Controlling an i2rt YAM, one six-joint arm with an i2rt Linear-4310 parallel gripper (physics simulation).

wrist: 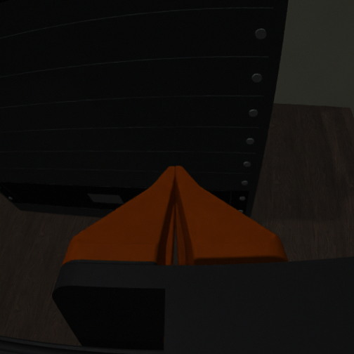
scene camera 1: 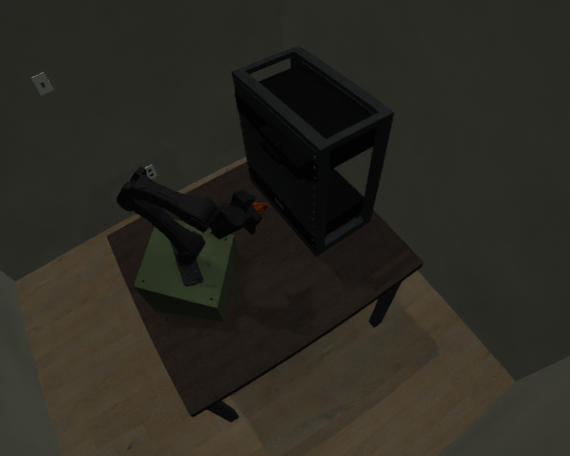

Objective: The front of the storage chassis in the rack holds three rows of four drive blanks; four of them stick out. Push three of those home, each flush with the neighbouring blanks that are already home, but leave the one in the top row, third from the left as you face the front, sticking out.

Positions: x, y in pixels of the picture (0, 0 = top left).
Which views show the rack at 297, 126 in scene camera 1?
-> The wrist view and scene camera 1: all of them.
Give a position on a rack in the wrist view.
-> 104, 104
